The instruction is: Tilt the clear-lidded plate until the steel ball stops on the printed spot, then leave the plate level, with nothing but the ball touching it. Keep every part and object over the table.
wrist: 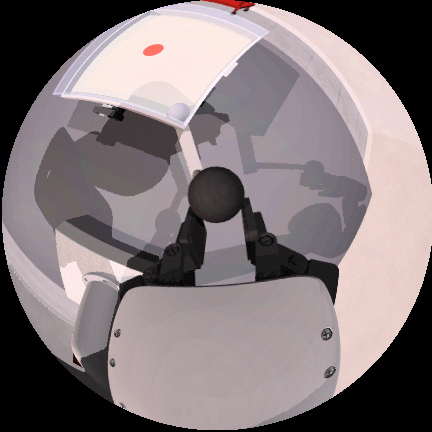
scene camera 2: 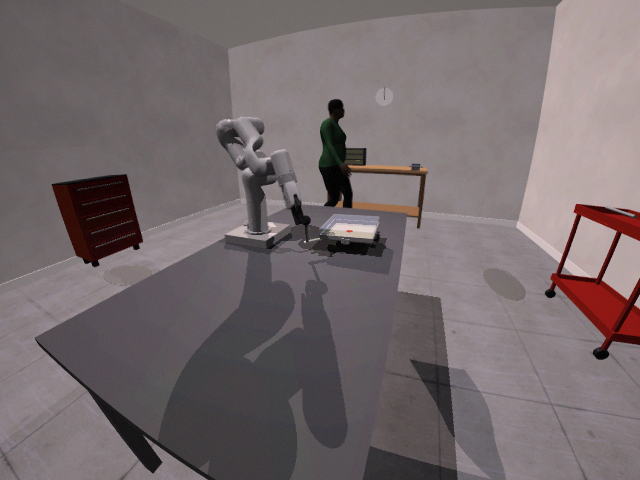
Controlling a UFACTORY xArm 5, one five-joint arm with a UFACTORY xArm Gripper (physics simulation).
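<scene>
The clear-lidded plate has a cream floor and clear walls and stands on a dark support; its exact tilt is hard to tell. The red printed spot is on its floor. The steel ball lies in the plate's corner nearest the gripper in the wrist view, away from the spot; I cannot make it out in the scene view. A black ball knob tops a thin rod beside the plate, joined to it by a pale bar. My gripper is shut on this knob.
The dark table extends toward the scene camera. The robot's base block stands left of the plate, whose far-right side is near the table's edge. Beyond the table are a red cart, a red drawer cabinet, a workbench and a person.
</scene>
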